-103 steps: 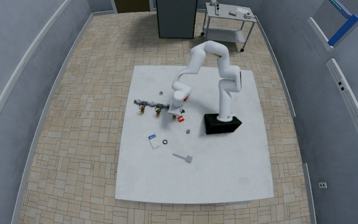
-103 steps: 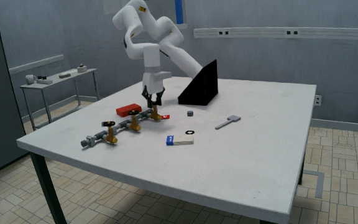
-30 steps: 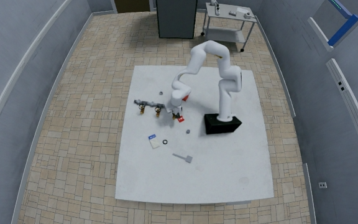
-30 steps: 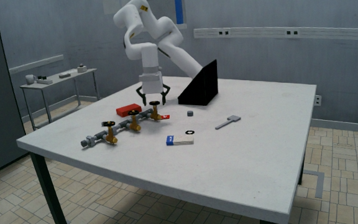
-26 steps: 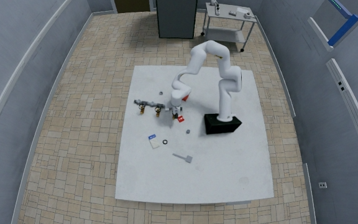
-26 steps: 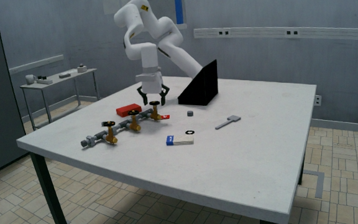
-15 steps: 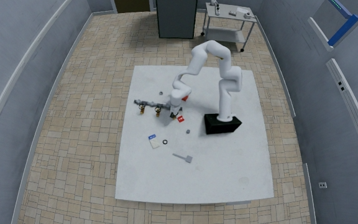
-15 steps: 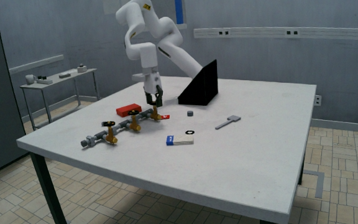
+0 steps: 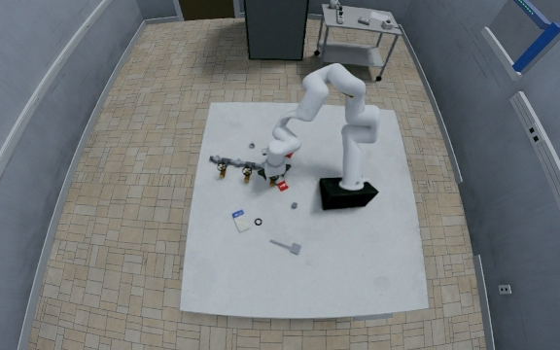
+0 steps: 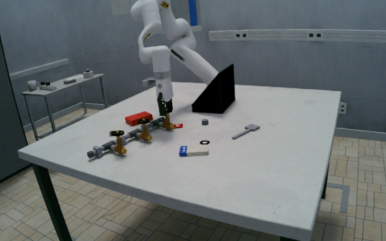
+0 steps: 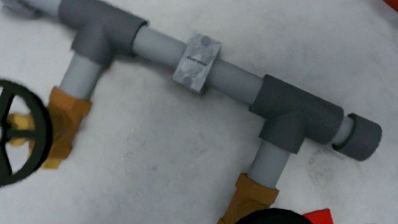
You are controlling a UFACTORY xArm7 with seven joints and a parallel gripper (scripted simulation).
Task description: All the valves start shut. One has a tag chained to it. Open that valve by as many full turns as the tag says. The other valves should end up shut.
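Right now the red tag is 90 mm below my hand, 40 mm behind it and 30 mm to the left of it. The rest, counted from my hand: white box (200 mm to the left, 190 mm ahead, 90 mm below); red block (210 mm to the right, 80 mm below, 80 mm behind); grey flat tool (360 mm to the left, 90 mm below, 30 mm behind).
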